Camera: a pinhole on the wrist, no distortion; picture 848 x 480 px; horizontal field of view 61.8 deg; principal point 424.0 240.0 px. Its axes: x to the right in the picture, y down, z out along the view. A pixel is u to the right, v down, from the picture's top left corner.
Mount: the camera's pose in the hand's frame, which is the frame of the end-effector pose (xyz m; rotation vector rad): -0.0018 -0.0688 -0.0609 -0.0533 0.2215 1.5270
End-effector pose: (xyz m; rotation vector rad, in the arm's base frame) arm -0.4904 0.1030 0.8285 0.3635 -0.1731 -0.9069
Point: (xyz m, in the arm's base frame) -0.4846 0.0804 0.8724
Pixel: 769 190
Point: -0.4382 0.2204 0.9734
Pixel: outside the picture
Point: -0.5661 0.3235 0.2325
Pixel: behind the camera
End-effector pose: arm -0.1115 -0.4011 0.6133 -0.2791 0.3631 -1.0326
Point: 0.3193 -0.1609 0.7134
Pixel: outside the picture
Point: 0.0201 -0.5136 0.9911
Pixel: 254 155
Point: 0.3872 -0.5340 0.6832
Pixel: outside the picture
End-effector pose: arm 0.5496 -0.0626 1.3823 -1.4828 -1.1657 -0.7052
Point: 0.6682 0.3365 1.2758
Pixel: 651 231
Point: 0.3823 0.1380 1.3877
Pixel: 80 288
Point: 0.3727 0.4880 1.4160
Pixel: 207 154
